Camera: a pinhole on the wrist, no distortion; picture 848 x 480 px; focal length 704.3 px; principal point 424.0 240.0 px. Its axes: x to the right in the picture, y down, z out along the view. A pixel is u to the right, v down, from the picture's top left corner.
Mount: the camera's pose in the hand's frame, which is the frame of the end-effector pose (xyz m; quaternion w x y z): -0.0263 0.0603 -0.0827 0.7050 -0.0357 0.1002 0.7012
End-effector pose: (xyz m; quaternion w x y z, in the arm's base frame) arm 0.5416 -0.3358 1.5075 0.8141 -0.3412 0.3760 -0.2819
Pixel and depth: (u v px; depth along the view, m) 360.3 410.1 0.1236
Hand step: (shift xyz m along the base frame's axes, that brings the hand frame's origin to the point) 0.0244 0.0914 -0.0167
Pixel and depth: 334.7 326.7 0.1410
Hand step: 0.0454 0.0851 -0.0117
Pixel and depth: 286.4 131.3 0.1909
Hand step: 0.1108 0.0588 -0.0020
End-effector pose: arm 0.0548 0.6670 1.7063 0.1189 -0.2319 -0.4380 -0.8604
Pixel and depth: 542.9 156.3 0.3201
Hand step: 0.0996 0.0727 0.2520
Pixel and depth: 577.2 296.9 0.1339
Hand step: 0.0811 -0.0321 0.0897
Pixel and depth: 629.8 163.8 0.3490
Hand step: 0.1248 0.0572 0.2995
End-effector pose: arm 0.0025 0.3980 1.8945 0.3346 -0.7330 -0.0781 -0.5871
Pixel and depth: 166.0 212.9 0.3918
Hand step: 0.2682 0.1876 -0.0031
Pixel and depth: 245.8 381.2 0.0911
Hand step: 0.0273 -0.0250 -0.0561
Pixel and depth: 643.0 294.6 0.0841
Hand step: 0.0403 -0.0738 -0.0633
